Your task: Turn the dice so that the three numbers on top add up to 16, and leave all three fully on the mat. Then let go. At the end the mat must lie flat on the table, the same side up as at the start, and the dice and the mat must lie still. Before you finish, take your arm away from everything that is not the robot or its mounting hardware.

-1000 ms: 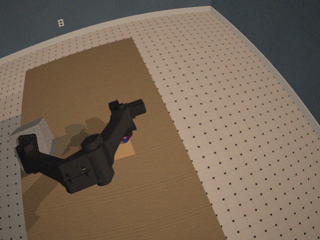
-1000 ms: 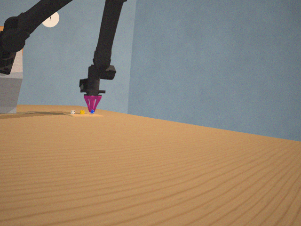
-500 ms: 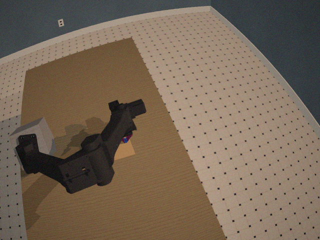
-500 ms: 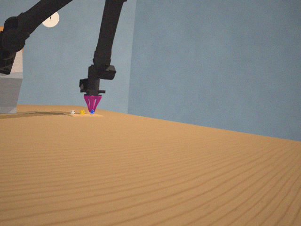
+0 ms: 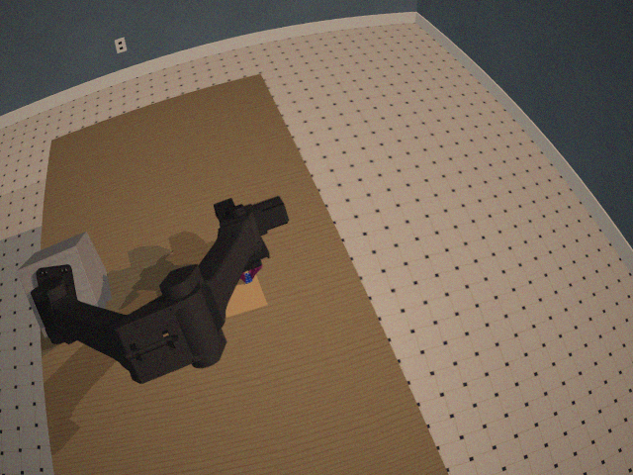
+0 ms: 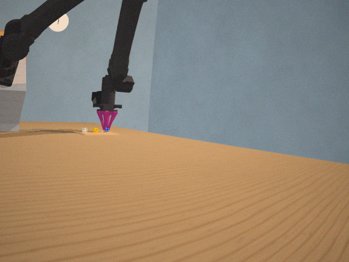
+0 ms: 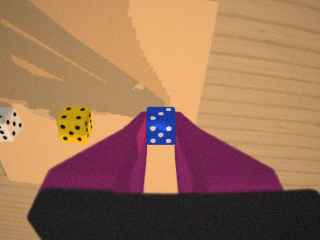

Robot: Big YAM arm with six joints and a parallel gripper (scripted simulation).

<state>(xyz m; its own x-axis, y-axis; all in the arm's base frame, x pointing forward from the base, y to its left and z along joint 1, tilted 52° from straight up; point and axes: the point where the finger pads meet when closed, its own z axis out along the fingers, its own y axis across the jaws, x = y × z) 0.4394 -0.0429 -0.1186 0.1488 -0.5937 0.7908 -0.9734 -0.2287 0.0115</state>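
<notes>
My gripper is now 10 mm above the blue die. Round my hand: mat: 50 mm behind, 20 mm below, 10 mm to the right; white die: 100 mm behind, 20 mm to the right, 10 mm below; yellow die: 50 mm behind, 10 mm to the right, 10 mm below.
</notes>
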